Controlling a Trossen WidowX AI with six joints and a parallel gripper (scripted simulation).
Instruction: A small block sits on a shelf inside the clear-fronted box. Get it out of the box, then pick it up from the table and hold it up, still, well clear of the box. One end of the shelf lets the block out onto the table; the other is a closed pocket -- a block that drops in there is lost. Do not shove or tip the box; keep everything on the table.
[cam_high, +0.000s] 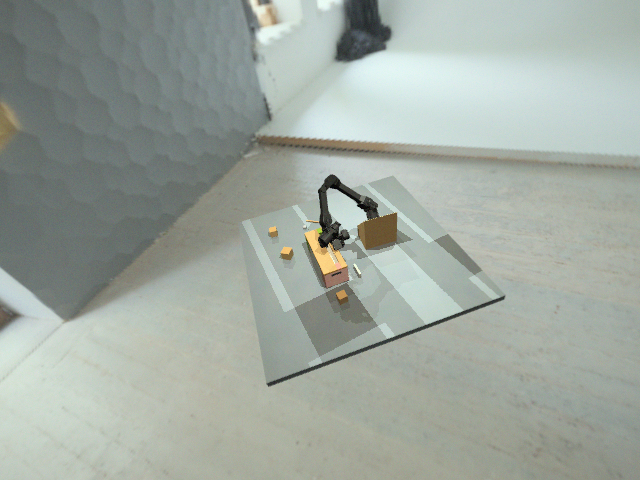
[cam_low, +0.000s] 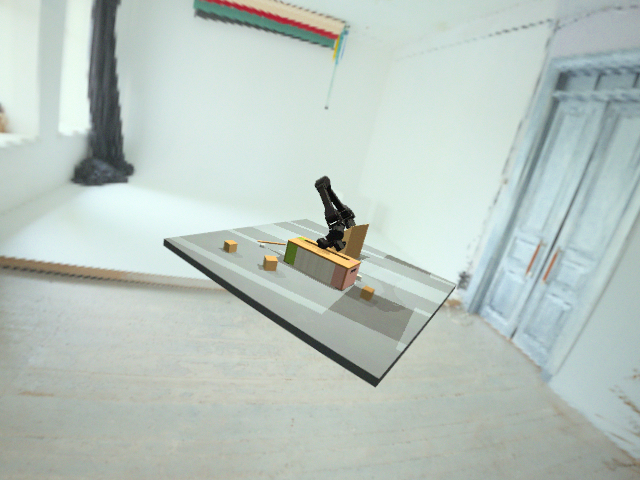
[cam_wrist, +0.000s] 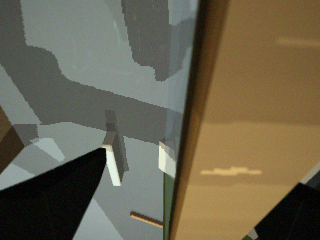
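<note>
The small blue block is 6 cm ahead of my gripper tip and 1 cm to the right of it. Round my gripper tip: thin wooden stick 6 cm ahead, 35 cm to the right, 8 cm below; long wooden box 3 cm ahead, 5 cm to the left, 2 cm below.
</note>
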